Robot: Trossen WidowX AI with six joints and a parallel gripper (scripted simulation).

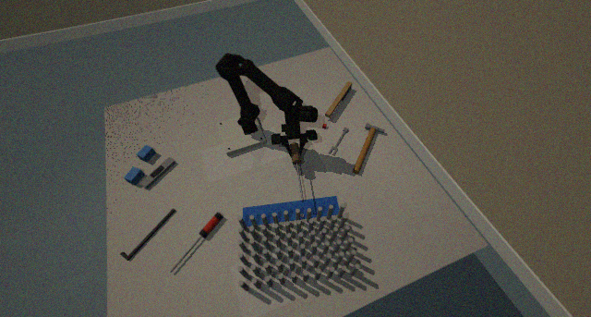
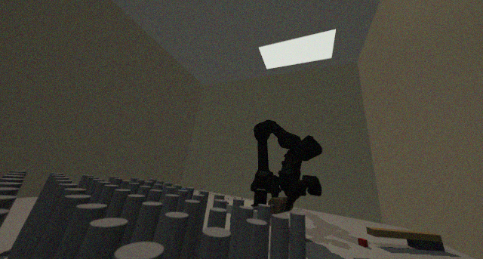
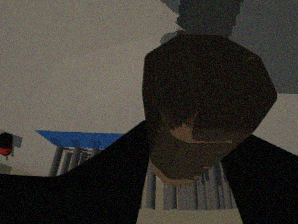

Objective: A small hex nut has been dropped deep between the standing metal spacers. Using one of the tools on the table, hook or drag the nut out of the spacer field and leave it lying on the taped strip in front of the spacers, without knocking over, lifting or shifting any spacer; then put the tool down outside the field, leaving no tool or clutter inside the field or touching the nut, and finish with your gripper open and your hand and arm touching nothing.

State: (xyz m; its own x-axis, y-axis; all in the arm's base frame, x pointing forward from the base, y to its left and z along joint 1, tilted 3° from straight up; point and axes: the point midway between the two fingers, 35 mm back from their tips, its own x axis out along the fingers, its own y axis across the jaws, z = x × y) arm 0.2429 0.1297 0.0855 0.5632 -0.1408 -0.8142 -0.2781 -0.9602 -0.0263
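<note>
My gripper tip is 9 cm short of the hook tool and 3 cm to the left of it. Round my gripper tip: red cube 21 cm to the left, 14 cm behind, 7 cm below; then wrench 24 cm to the left, 7 cm below, 4 cm behind; then blue taped strip 19 cm ahead, 10 cm to the right, 7 cm below.
</note>
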